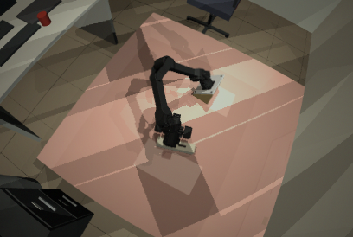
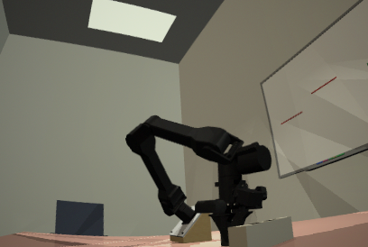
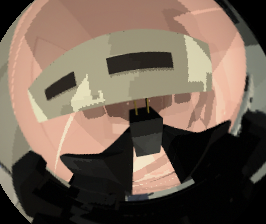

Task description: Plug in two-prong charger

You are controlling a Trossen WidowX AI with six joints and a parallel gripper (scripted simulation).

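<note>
My gripper tip is 2 cm short of the two-prong charger, 1 cm to the right of it and 1 cm below it.
</note>
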